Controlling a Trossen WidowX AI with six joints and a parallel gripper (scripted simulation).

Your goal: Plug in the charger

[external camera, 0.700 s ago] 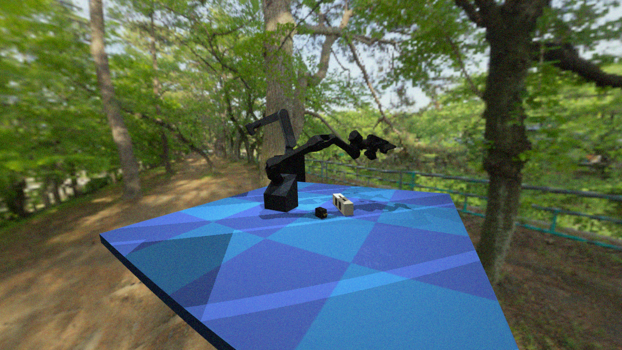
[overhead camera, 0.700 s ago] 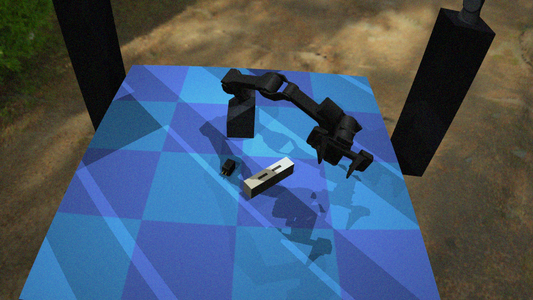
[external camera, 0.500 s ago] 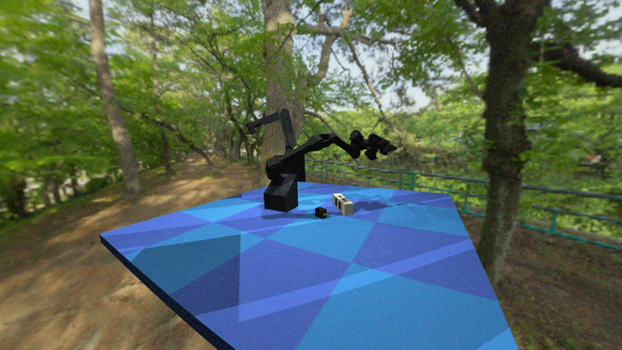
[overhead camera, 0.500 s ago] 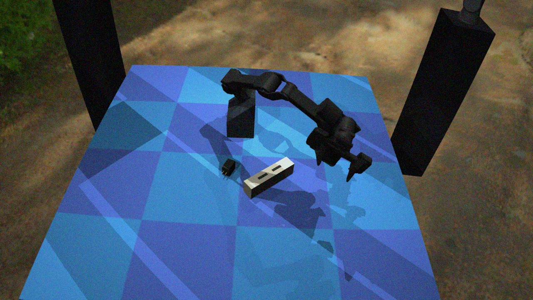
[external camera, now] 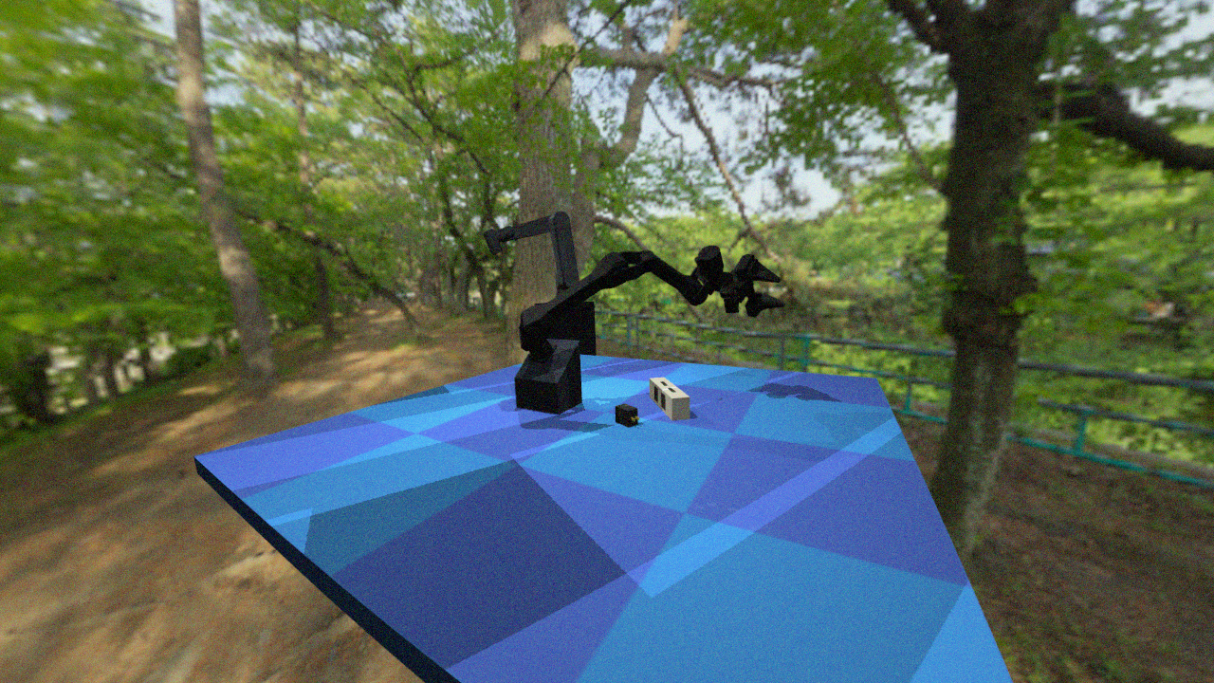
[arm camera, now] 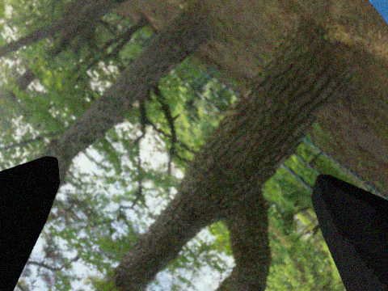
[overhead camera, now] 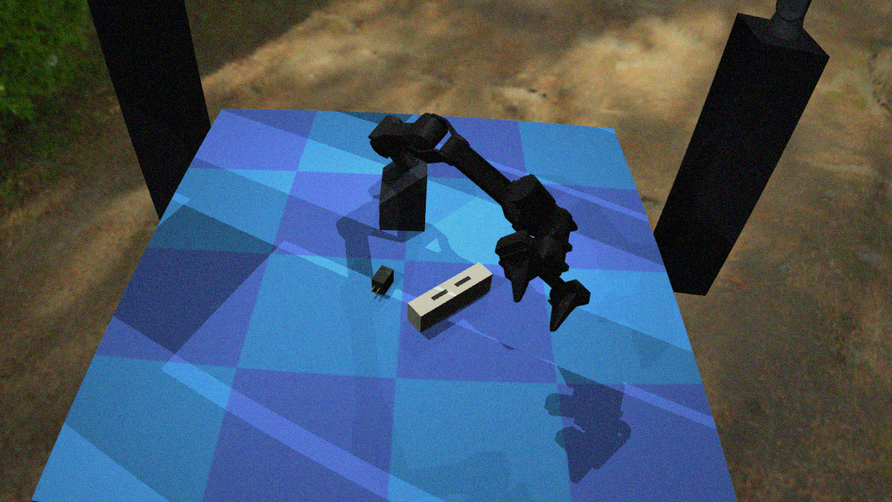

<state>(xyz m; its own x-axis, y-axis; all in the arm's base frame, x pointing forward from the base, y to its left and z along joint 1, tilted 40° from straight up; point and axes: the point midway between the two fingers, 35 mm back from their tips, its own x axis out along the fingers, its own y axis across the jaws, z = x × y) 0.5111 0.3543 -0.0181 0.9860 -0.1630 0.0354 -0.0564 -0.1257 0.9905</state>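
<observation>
The black two-prong charger lies 30 cm to the right of my gripper tip, 27 cm below it and 26 cm behind it.
</observation>
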